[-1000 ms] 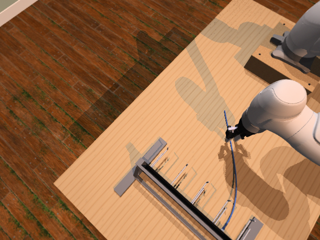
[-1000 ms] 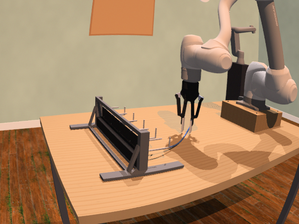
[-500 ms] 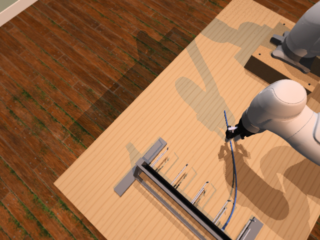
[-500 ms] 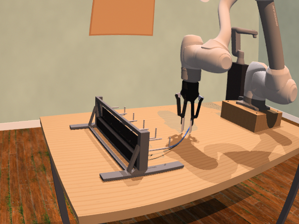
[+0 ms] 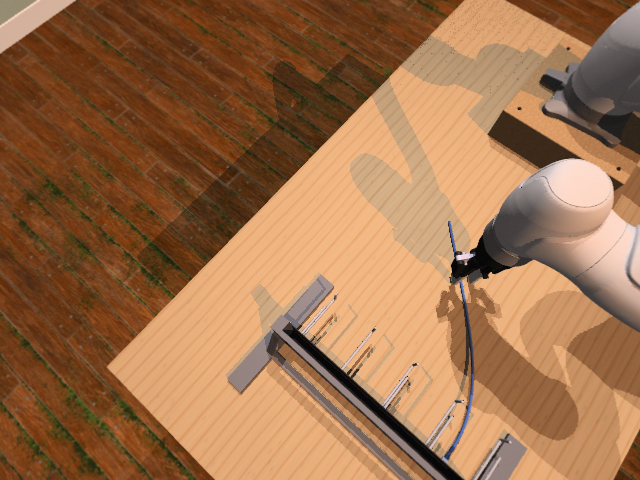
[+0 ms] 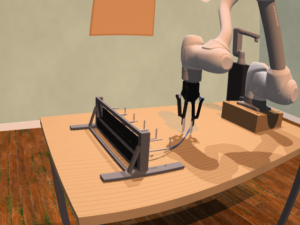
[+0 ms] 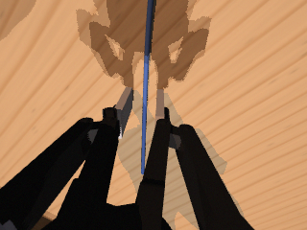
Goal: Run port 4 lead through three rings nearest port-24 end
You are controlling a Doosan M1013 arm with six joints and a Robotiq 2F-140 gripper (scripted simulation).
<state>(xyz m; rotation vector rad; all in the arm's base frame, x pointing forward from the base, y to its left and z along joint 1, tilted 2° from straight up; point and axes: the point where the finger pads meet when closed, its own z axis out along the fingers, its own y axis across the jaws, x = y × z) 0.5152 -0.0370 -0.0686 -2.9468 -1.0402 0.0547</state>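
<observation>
Right now my hand is 110 mm past the lead end, 90 mm to the left of it and 40 mm above it. The rest, counted from my hand: dark grey rack (340 mm ahead, 30 mm above, 10 mm to the right).
</observation>
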